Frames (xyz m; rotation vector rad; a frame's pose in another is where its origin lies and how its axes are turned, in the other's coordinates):
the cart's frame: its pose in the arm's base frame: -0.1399 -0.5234 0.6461 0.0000 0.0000 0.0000
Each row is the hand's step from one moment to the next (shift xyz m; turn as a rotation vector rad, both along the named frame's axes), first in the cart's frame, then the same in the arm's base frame.
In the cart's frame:
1: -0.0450 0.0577 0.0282 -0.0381 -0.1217 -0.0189
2: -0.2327 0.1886 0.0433 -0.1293 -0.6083 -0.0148
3: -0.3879 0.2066 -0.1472 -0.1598 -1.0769 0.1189
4: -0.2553 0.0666 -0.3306 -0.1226 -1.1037 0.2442
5: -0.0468 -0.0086 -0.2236 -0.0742 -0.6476 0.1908
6: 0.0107 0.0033 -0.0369 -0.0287 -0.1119 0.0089
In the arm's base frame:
1: -0.0450 0.0577 0.0282 -0.0381 -0.1217 -0.0189
2: -0.2327 0.1886 0.0433 -0.1293 -0.6083 -0.0148
3: -0.3879 0.2066 -0.1472 -0.1598 -1.0769 0.1189
4: -0.2553 0.0666 -0.3306 -0.1226 -1.1037 0.2442
5: -0.0468 -0.0086 -0.2236 -0.0742 -0.6476 0.1908
6: 0.0107 0.0033 -0.0369 -0.0287 -0.1119 0.0089

